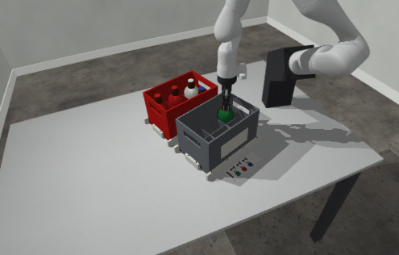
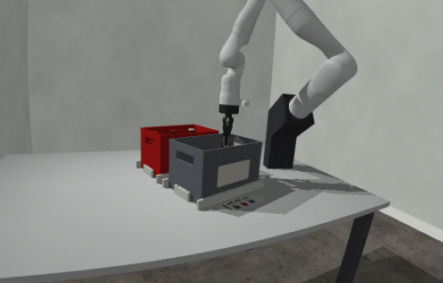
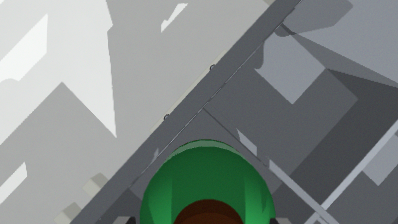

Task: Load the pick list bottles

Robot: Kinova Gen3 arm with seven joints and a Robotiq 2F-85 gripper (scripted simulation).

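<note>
My hand is 7 cm above the green-label bottle. Also, from my hand: red crate (15 cm to the right, 15 cm ahead, 7 cm below); grey crate (7 cm to the left, 7 cm below, 7 cm ahead); blue-label bottle (13 cm to the right, 7 cm below, 6 cm ahead).
</note>
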